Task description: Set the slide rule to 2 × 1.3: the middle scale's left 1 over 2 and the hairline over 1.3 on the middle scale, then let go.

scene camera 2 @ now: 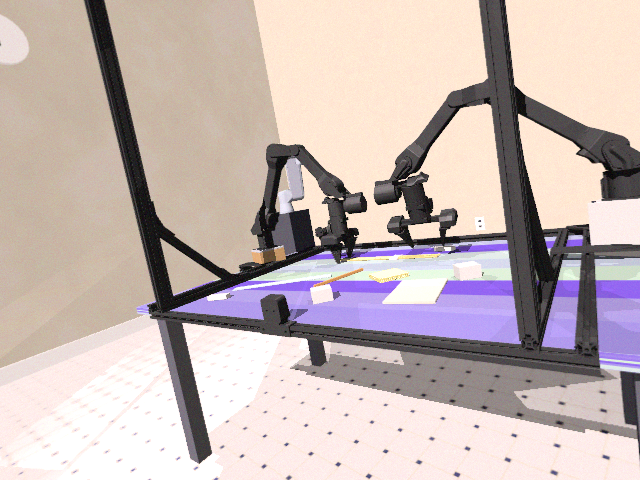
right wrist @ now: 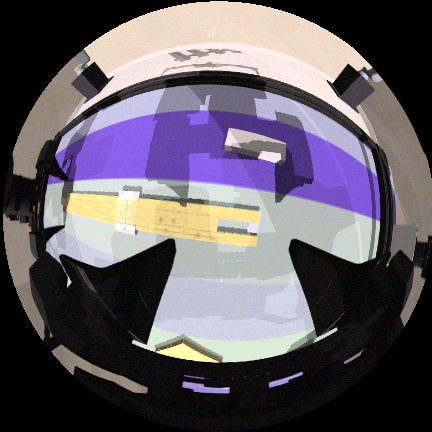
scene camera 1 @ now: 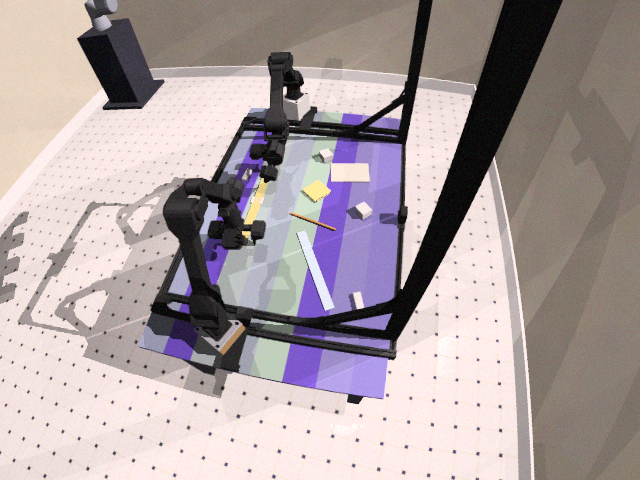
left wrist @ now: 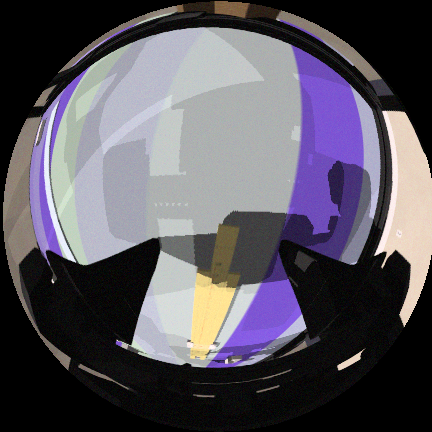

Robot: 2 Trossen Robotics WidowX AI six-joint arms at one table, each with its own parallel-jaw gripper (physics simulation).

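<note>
The yellow slide rule (scene camera 1: pixel 257 198) (left wrist: pixel 207 305) (right wrist: pixel 175 217) lies flat on the striped table. Its middle scale (left wrist: pixel 226 247) sticks out at the end by my left gripper; a gap shows in the body's other end in the right wrist view. The pale cursor (right wrist: pixel 128 212) (left wrist: pixel 201 345) sits across the rule nearer the left gripper's end. Scale marks and hairline are too small to read. My left gripper (scene camera 2: pixel 343 257) (left wrist: pixel 220 246) is open and empty, fingers apart around the protruding end in view. My right gripper (scene camera 2: pixel 427 245) (right wrist: pixel 234 245) is open and empty, above the table beside the rule.
A white block (right wrist: pixel 255 145) lies beside the rule. A yellow pad (scene camera 1: pixel 315 191), a cream sheet (scene camera 1: pixel 349 172), an orange pencil (scene camera 1: pixel 312 221), a pale blue strip (scene camera 1: pixel 315 271) and white blocks (scene camera 1: pixel 325 155) (scene camera 1: pixel 363 210) (scene camera 1: pixel 356 299) lie farther right in scene camera 1. A black frame (scene camera 1: pixel 402 175) borders the table.
</note>
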